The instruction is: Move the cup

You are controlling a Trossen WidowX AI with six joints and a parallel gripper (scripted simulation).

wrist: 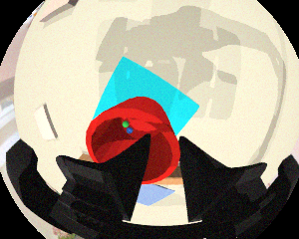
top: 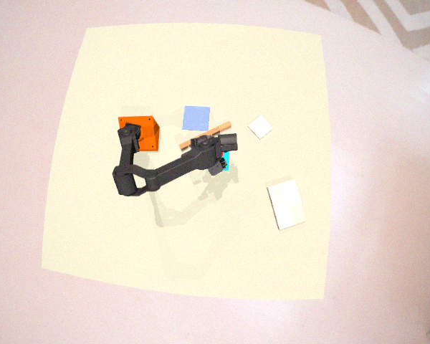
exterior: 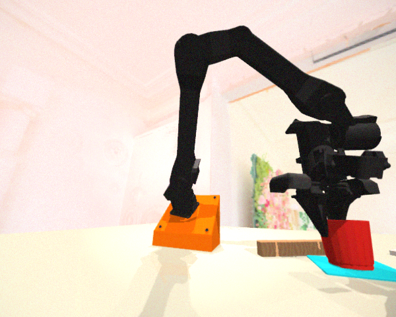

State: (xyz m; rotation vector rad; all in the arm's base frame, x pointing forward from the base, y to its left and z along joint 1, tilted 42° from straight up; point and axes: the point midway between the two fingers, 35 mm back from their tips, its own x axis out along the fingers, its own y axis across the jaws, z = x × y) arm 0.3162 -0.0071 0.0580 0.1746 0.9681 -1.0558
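The red cup lies 20 mm ahead of my gripper tip, 10 mm to the left of it and 10 mm below it. The rest, counted from my gripper tip: wooden bar: 30 mm behind, 90 mm to the left, 40 mm below; small white block: 190 mm ahead, 180 mm to the left, 40 mm below; cyan pad: 30 mm ahead, 20 mm to the left, 60 mm below.
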